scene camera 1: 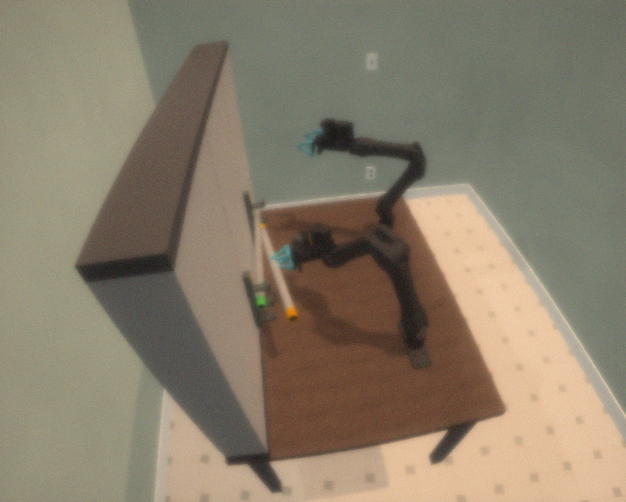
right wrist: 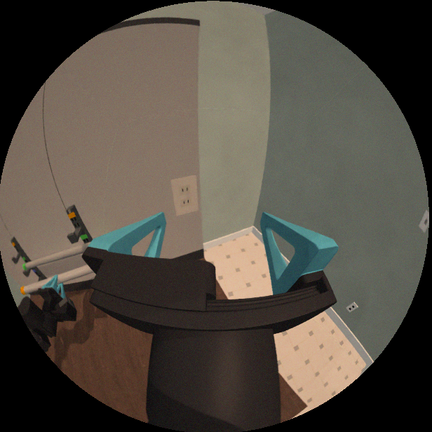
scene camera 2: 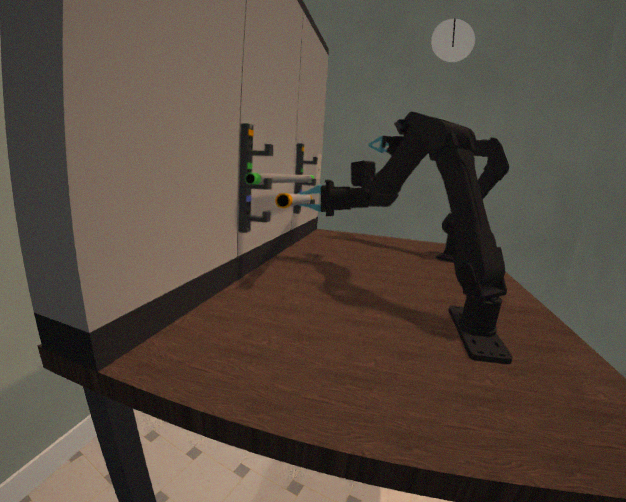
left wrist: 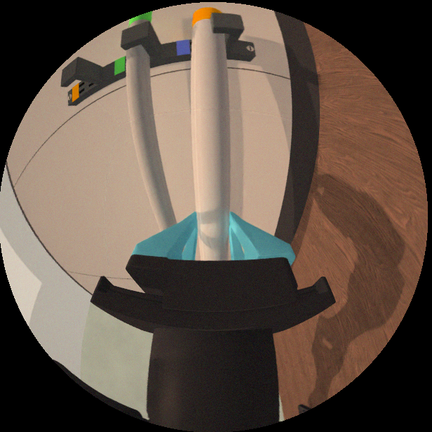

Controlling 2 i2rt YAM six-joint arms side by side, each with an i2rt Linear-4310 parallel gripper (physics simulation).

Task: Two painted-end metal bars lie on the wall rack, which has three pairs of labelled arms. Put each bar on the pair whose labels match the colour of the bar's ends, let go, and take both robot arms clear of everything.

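Places are measured from the left arm's base along level axes (x ahead, y down, z left), in centimetres.
Pixels of known places: left gripper, between the fingertips: [scene camera 1: 271,261]; right gripper, between the fingertips: [scene camera 1: 300,140] [scene camera 2: 374,146]; left arm's base, origin of its link: [scene camera 1: 414,343] [scene camera 2: 475,332].
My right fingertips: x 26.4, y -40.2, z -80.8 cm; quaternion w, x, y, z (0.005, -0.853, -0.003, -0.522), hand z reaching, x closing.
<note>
For each thing: its middle in the pictures, then the offset to it from my right fingertips. "spot": a spot on its surface instead. Level surfaces: height alone.
- orange-ended bar, middle of its body: [scene camera 2: 299,199] [scene camera 1: 274,265] dz +50.2, dx +18.0, dy +21.3 cm
- green-ended bar, middle of its body: [scene camera 2: 288,178] [scene camera 1: 258,248] dz +46.7, dx +22.6, dy +15.6 cm
- strip, a spot on its surface: [scene camera 2: 244,214] spot: dz +71.2, dx +25.0, dy +23.9 cm
- wooden table, height of its surface: dy +40.2 cm
The orange-ended bar [scene camera 1: 282,287] [scene camera 2: 283,200] [left wrist: 210,125] [right wrist: 65,277] is held by my left gripper [scene camera 1: 273,258] [scene camera 2: 302,199] [left wrist: 212,217], shut around its shaft. It slants: its near end stands out in front of the rack in scene camera 2, and its far end is close beside the far blue-labelled arm in the left wrist view; contact is unclear. The green-ended bar [scene camera 1: 259,251] [scene camera 2: 282,177] [left wrist: 140,110] [right wrist: 55,256] lies on the middle, green-labelled pair. My right gripper [scene camera 1: 302,141] [scene camera 2: 369,144] [right wrist: 212,217] is open and empty, away from the bars.
The rack's near strip [scene camera 2: 244,214] and far strip [left wrist: 165,51] carry orange labels at the top, green in the middle and blue at the bottom. The top, orange-labelled arm [scene camera 2: 269,150] bears no bar. The wooden table [scene camera 1: 365,407] [scene camera 2: 339,397] lies below both arms.
</note>
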